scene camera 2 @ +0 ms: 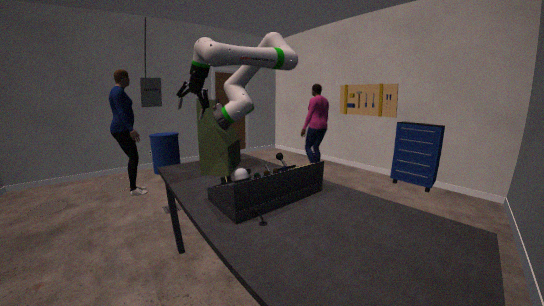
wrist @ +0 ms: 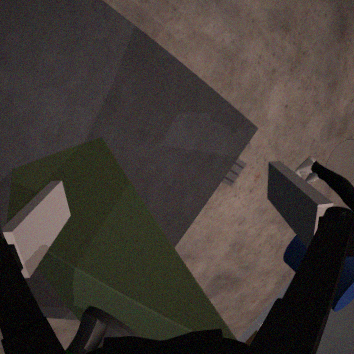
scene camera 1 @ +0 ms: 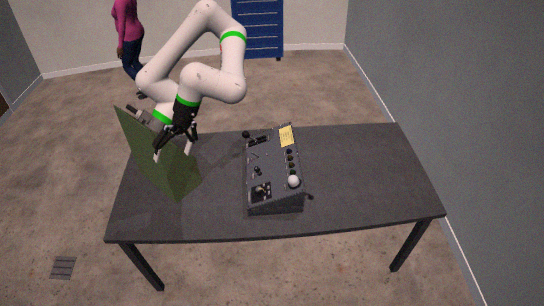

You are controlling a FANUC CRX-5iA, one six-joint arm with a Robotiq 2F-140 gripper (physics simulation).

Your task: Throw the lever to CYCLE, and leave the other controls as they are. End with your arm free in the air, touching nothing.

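Pixels of known places: gripper, fingertip midpoint: [scene camera 2: 189, 113] [wrist: 166, 189] [scene camera 1: 171, 157]; arm's base, link origin: [scene camera 2: 219, 120] [scene camera 1: 155, 132].
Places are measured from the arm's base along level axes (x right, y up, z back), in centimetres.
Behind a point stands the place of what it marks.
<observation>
The sloped grey control console [scene camera 1: 272, 160] @(y -21.5, x -8.0, z -55.1 cm) [scene camera 2: 280, 192] @(y -25.5, x -6.6, z -68.0 cm) stands on the table. A black ball-knobbed lever [scene camera 1: 245, 134] @(y -17.1, x -21.6, z -39.2 cm) [scene camera 2: 279, 156] @(y -18.0, x -22.1, z -40.5 cm) rises beside a dark slot at its far left corner; labels are too small to read, so I cannot tell where CYCLE is. A small black-knobbed control [scene camera 1: 257, 170] @(y -20.4, x 0.6, z -48.8 cm), a rotary switch on a dark plate [scene camera 1: 260, 190] @(y -20.7, x 12.6, z -52.0 cm), a column of buttons [scene camera 1: 291, 164] @(y -16.6, x -1.3, z -65.0 cm) and a white ball [scene camera 1: 293, 181] @(y -14.3, x 11.3, z -66.7 cm) [scene camera 2: 241, 174] @(y -14.9, x 10.0, z -68.6 cm) also show. My gripper [scene camera 1: 172, 153] @(y 6.1, x 21.7, z -18.5 cm) [scene camera 2: 191, 107] @(y 6.1, x 21.7, z -18.5 cm) [wrist: 166, 189] @(y 6.1, x 21.7, z -18.5 cm) is open and empty, in the air left of the console. The console does not show in the wrist view.
A green panel [scene camera 1: 145, 145] @(y 1.2, x 11.0, z 0.1 cm) [scene camera 2: 212, 145] @(y -13.6, x 8.6, z -13.7 cm) [wrist: 120, 240] @(y -2.6, x 12.5, z -11.3 cm) stands by the arm's base, close to the gripper. A small dark lever [scene camera 1: 310, 197] @(y -32.2, x 5.4, z -75.3 cm) [scene camera 2: 262, 220] @(y -31.4, x 5.2, z -75.4 cm) sticks out at the console's side. The dark table [scene camera 1: 350, 170] @(y -32.8, x -15.5, z -96.8 cm) [scene camera 2: 375, 240] @(y -32.8, x -21.8, z -104.9 cm) [wrist: 165, 120] @(y -32.8, x 28.0, z 0.0 cm) carries them. Two people stand beyond the table.
</observation>
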